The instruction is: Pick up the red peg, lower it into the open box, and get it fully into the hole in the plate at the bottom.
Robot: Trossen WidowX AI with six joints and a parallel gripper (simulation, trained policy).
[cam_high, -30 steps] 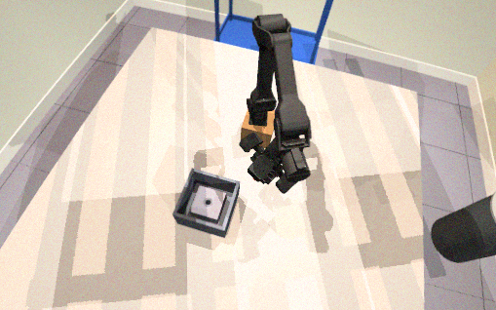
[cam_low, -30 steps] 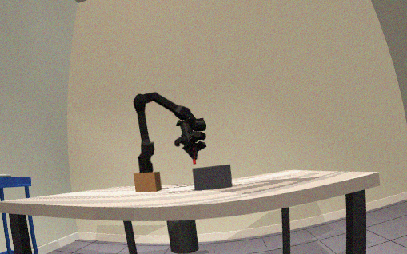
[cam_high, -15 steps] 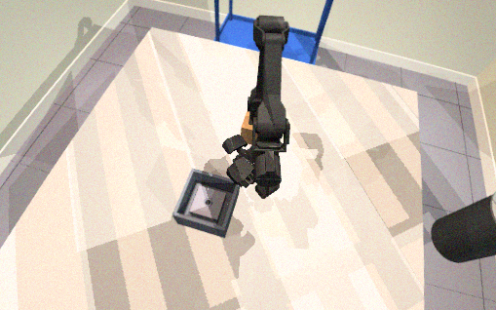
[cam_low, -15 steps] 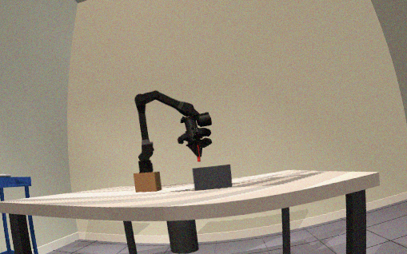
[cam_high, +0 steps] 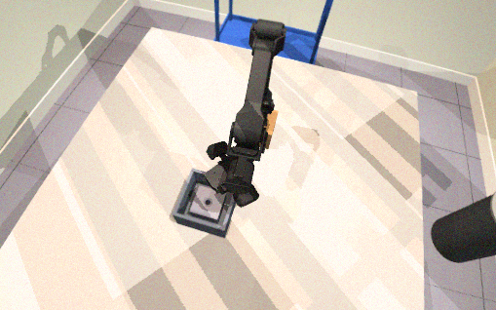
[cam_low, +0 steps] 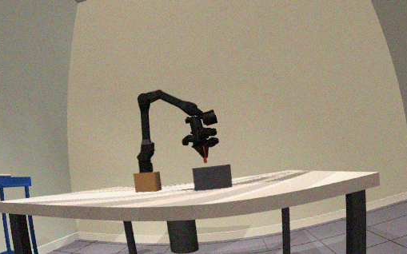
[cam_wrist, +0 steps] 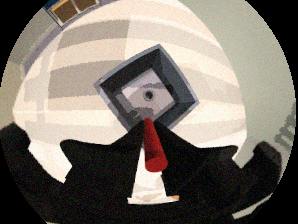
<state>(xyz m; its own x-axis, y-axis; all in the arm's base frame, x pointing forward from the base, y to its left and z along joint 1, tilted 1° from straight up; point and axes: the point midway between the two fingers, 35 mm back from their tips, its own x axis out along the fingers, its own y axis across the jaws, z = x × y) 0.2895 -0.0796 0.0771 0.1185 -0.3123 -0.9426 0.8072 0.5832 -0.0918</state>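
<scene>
Now: gripper tip 20 mm short of the plate, 50 mm to the left of it and 100 mm above it. Round my gripper tip: grey box: 20 mm ahead, 50 mm to the right, 120 mm below; then red peg: 10 mm to the left, 20 mm above.
</scene>
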